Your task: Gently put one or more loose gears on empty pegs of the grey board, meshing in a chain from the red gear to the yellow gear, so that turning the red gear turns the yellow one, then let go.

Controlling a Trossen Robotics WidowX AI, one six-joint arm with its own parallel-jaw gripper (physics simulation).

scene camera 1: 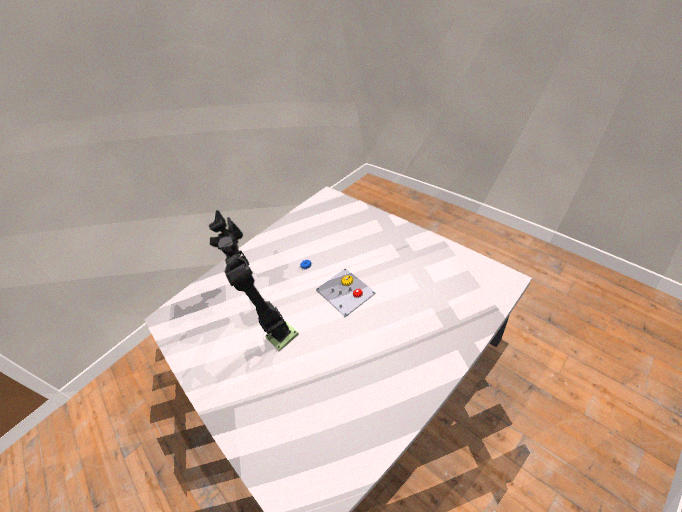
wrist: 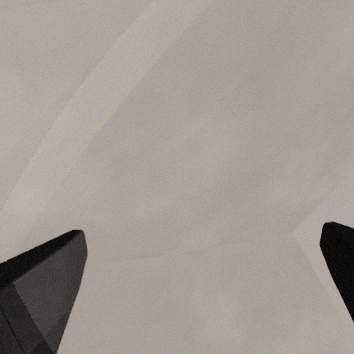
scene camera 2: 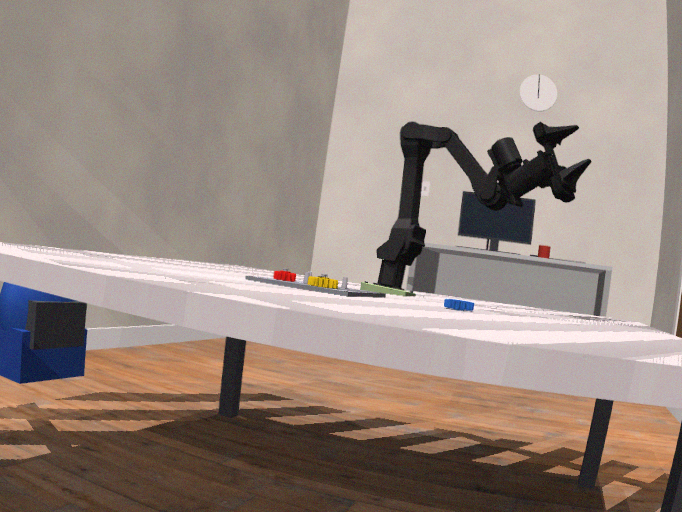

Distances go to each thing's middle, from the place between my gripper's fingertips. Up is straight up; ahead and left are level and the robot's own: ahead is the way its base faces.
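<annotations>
There is the grey board (scene camera 1: 349, 303), and my gripper is 160 mm short of it, 370 mm above it and 480 mm to the left of it.
</annotations>
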